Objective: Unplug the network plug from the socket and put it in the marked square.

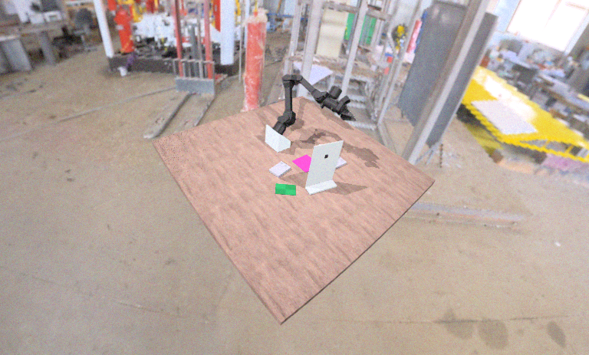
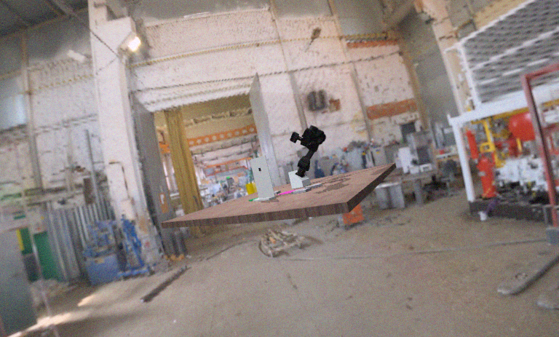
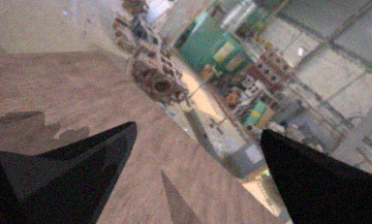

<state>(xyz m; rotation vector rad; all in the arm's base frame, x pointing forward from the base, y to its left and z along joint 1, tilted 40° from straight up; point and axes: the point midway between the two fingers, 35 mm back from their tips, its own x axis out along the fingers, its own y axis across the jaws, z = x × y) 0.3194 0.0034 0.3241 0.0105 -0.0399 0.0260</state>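
The yellow plug is 20 mm ahead of my gripper tip, 300 mm to the right of it and 100 mm below it. Also, from my gripper tip: green patch (60 mm behind, 460 mm to the right, 290 mm below); magenta marked square (130 mm behind, 210 mm to the right, 290 mm below); light-grey panel (40 mm ahead, 300 mm to the right, 170 mm below).
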